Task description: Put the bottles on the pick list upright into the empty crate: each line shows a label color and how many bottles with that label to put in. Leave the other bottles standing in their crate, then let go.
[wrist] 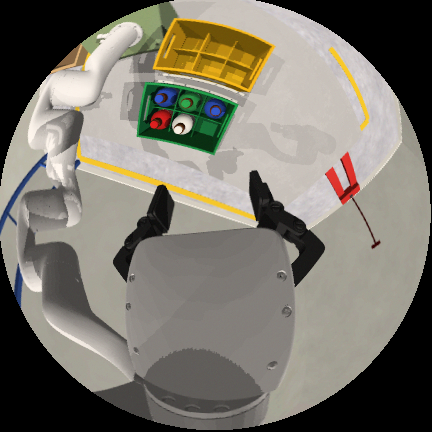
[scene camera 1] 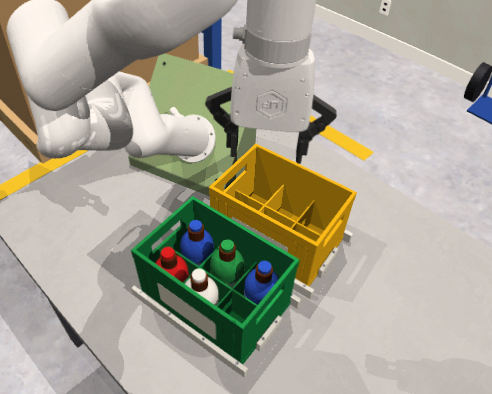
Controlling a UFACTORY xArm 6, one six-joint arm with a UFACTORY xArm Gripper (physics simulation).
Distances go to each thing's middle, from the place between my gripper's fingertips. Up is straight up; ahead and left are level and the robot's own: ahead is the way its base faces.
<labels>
The green bottle (scene camera 1: 227,264) is 39 cm below my hand, 9 cm behind it and 1 cm to the left of it.
</labels>
